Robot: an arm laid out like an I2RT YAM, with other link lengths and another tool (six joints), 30 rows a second.
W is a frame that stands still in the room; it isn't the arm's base.
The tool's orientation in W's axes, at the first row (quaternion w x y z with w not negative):
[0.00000 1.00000 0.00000 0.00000]
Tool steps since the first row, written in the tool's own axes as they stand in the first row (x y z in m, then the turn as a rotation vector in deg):
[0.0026 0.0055 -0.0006 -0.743 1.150 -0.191]
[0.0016 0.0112 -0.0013 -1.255 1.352 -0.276]
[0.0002 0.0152 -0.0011 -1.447 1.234 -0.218]
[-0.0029 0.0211 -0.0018 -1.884 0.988 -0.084]
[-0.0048 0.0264 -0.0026 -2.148 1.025 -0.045]
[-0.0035 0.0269 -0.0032 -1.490 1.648 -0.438]
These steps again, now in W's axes. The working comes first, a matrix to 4 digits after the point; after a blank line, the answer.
The tool's axes in the first row as the columns of a matrix, in W's axes (used below as rounded here):
[1.0000 0.0000 0.0000]
[0.0000 -1.0000 0.0000]
[0.0000 0.0000 -1.0000]

[0.0026 -0.0055 0.0006 -0.743 -1.150 0.191]
[0.0016 -0.0112 0.0013 -1.255 -1.352 0.276]
[0.0002 -0.0152 0.0011 -1.447 -1.234 0.218]
[-0.0029 -0.0211 0.0018 -1.884 -0.988 0.084]
[-0.0048 -0.0264 0.0026 -2.148 -1.025 0.045]
[-0.0035 -0.0269 0.0032 -1.490 -1.648 0.438]

